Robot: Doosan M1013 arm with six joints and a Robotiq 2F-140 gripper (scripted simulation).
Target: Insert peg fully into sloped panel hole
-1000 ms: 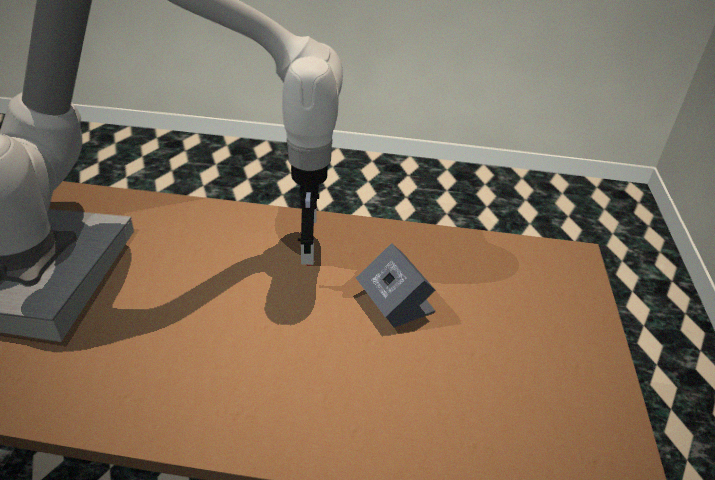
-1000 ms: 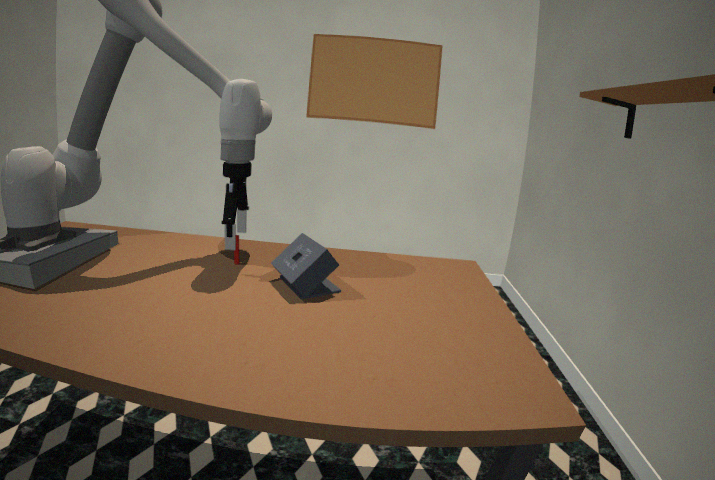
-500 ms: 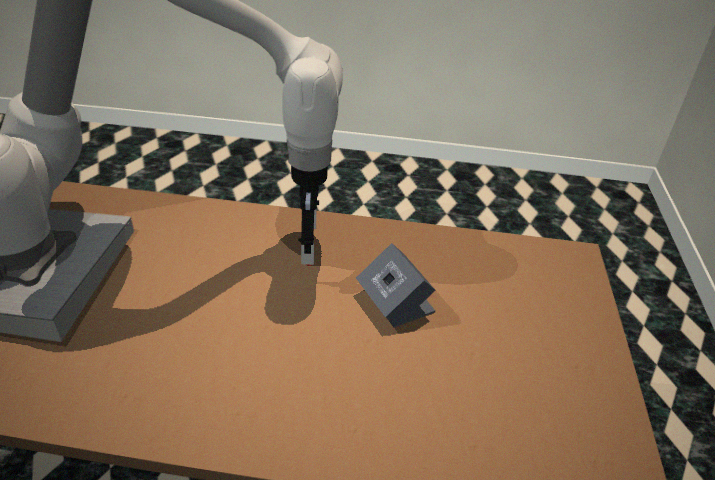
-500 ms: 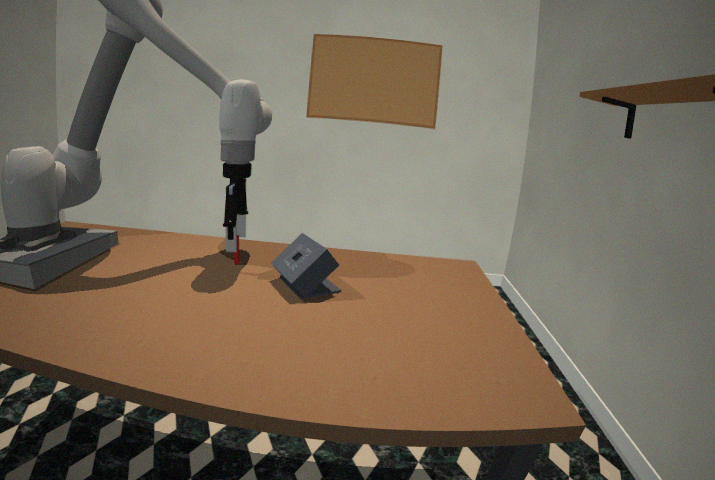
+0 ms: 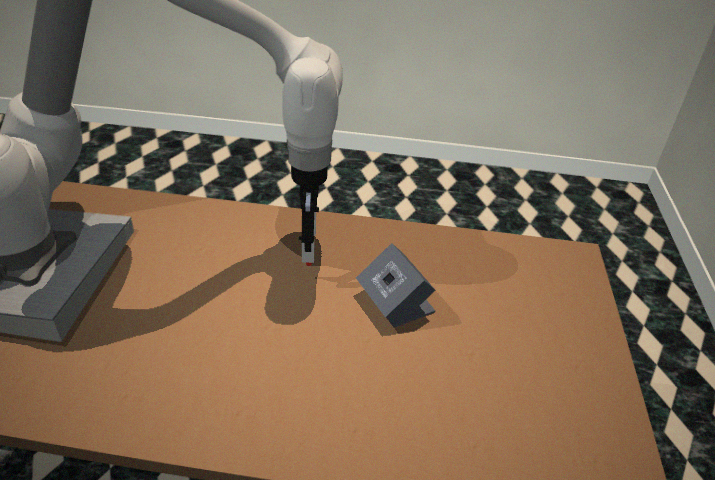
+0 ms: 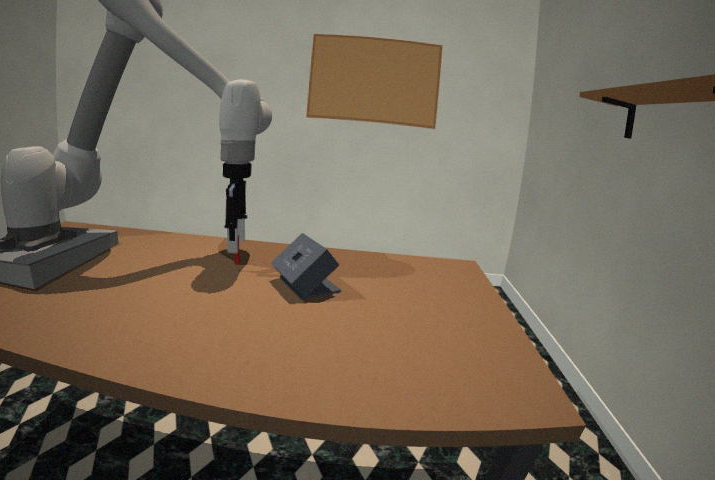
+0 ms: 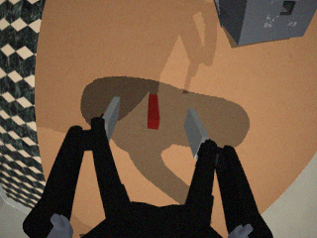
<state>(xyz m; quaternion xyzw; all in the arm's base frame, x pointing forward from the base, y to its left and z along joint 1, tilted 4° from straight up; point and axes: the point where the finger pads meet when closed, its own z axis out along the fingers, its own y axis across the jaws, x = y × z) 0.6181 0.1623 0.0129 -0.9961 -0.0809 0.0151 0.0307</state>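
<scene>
My gripper is now 30 mm above the red peg.
</scene>
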